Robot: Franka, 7 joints.
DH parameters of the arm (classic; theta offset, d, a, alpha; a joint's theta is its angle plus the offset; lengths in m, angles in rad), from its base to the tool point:
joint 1: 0 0.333 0 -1.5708
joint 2: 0 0 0 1.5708
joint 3: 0 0.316 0.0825 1.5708
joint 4: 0 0 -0.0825 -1.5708
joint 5: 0 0.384 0 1.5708
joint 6: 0 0 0.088 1.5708
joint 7: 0 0.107 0 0
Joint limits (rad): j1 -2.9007..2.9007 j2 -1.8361..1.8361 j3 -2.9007..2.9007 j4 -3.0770..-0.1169 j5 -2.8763..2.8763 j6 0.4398..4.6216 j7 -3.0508..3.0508
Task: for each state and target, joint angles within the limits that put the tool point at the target. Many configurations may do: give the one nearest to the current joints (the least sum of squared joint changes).
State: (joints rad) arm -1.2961 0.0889 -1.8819 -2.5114 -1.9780 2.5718 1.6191
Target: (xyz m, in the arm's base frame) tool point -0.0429 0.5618 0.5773
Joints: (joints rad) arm -2.0029 0.1502 -2.6384 -2.0211 -1.9839 2.3580 1.6191
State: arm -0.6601 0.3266 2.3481 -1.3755 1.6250 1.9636 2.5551
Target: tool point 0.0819 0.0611 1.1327
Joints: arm -0.7182 0.6237 2.7570 -1.0013 1.6772 1.8682 2.5551
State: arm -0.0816 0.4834 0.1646 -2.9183 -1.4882 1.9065 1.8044
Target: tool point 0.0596 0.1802 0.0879
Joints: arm 0.2559 0.4357 0.8397 -2.9642 -1.4530 2.1554 1.8044
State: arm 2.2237 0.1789 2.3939 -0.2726 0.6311 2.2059 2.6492
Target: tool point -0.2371 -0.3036 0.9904
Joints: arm 2.1071 0.2957 2.2100 -0.9694 0.5085 1.6837 2.6492
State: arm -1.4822 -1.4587 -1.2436 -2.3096 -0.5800 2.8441 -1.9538
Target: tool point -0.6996 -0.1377 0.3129
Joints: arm -0.8260 -1.6593 -1.5920 -1.7094 -0.5050 2.8491 -1.9538
